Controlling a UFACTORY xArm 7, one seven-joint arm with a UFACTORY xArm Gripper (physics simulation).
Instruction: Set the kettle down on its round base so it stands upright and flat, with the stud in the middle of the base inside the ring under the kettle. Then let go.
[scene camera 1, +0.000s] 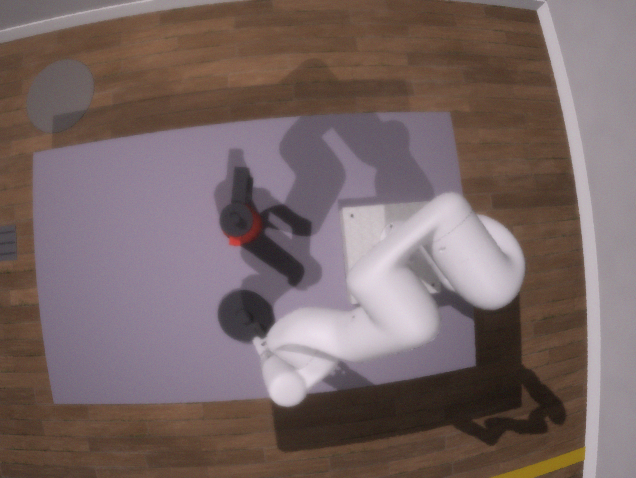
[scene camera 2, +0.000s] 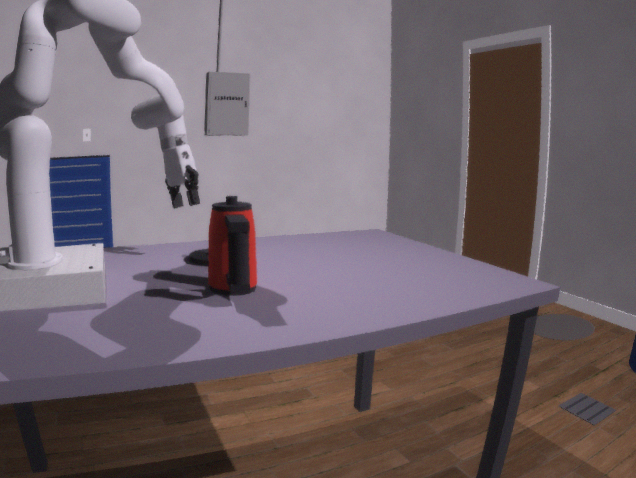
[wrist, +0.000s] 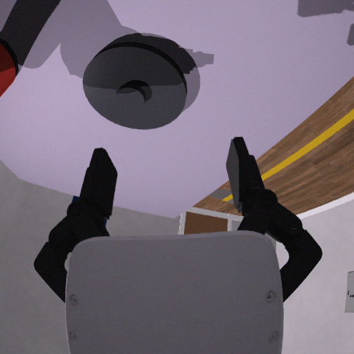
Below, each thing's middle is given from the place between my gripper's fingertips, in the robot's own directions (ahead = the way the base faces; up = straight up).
Scene:
I see my gripper 13 cm above the round black base (scene camera 1: 238, 311), 7 cm short of it and 5 cm to the left of it.

